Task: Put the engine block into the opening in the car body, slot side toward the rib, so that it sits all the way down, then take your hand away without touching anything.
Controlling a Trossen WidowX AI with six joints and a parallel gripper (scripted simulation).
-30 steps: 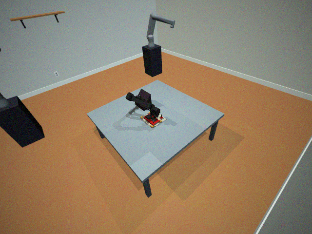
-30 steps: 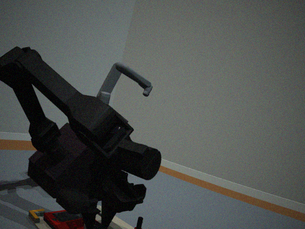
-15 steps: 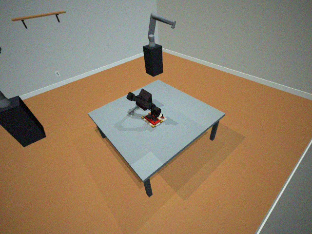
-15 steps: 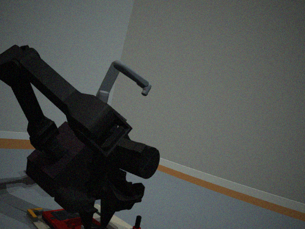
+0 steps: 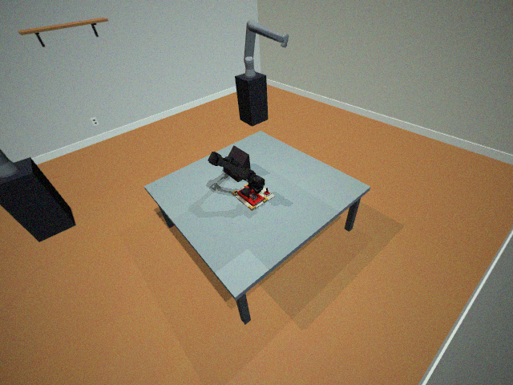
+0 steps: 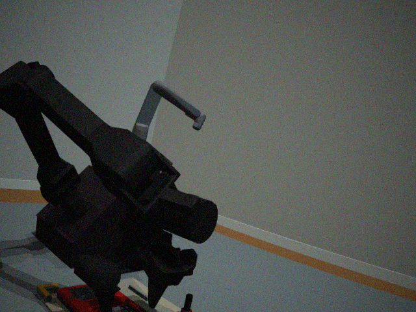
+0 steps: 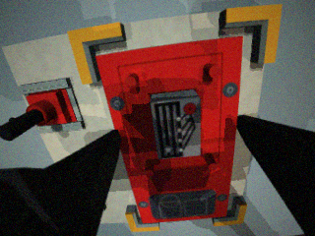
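The grey engine block lies 20 mm below my gripper tip and 10 mm to the left of it. Round my gripper tip: pale base plate (40 mm behind, 30 mm below, 20 mm to the left).
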